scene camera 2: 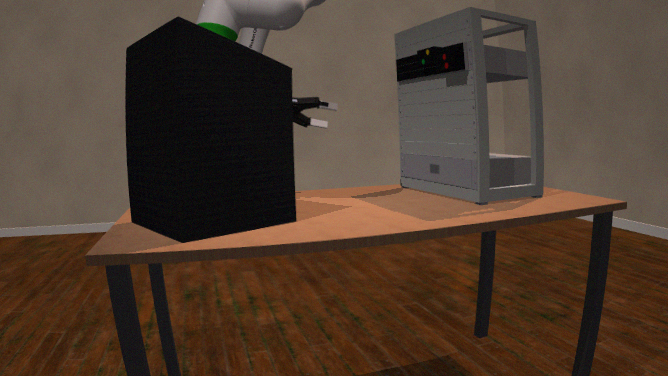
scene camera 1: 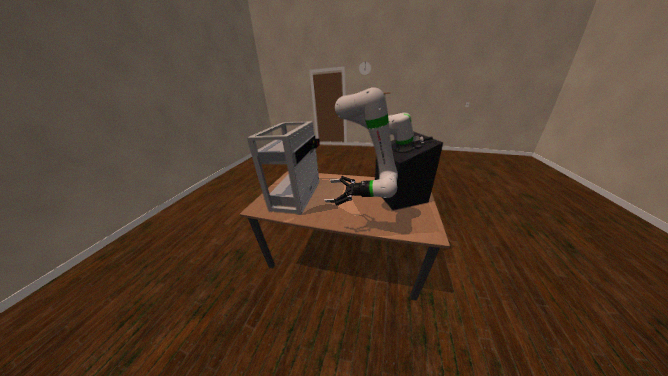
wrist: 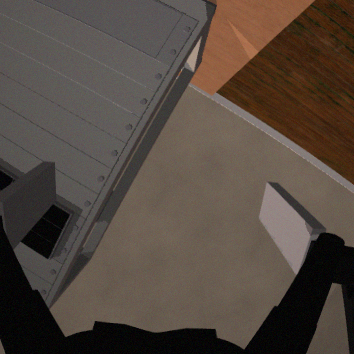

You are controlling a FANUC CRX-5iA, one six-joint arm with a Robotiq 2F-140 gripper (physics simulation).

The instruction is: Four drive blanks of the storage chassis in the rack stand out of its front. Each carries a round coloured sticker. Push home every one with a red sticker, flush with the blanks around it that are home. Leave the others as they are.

In view: the gripper (scene camera 2: 332, 116) and a grey rack (scene camera 2: 443, 67).
The grey rack is seen too in scene camera 1 (scene camera 1: 297, 149) and in the wrist view (wrist: 113, 71). The gripper shows as well in the wrist view (wrist: 159, 191).
